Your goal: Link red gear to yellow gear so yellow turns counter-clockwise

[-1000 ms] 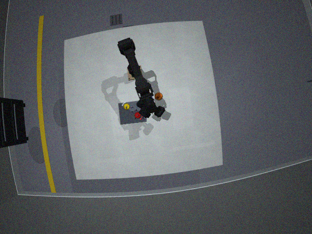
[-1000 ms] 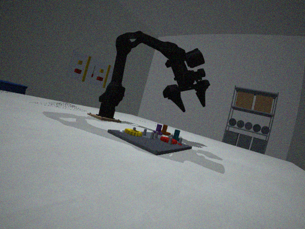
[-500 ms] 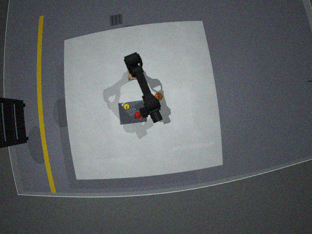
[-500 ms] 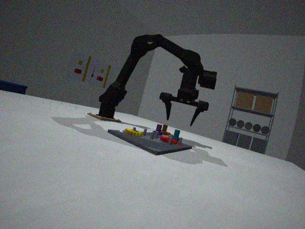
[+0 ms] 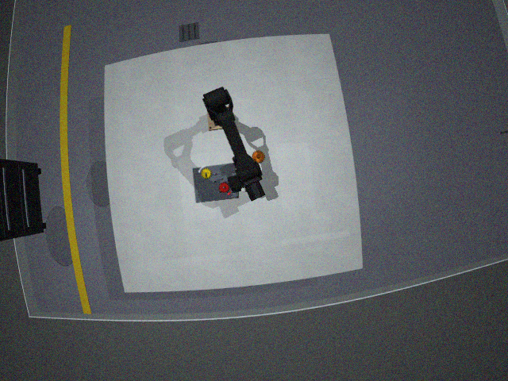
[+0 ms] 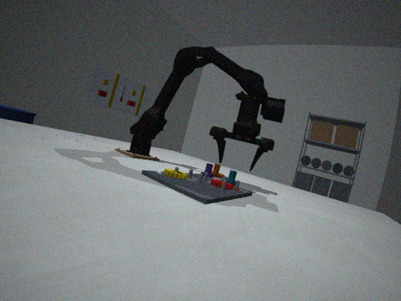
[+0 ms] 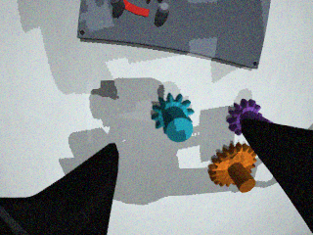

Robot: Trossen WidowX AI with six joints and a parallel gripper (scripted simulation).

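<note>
Right now the teal gear is 4 cm below my gripper tip. From my gripper tip the other things lie so: purple gear 8 cm behind, 4 cm below, 1 cm to the left; then orange gear 8 cm behind, 7 cm to the left, 4 cm below; then red arrow 10 cm to the right, 4 cm below, 4 cm ahead.
</note>
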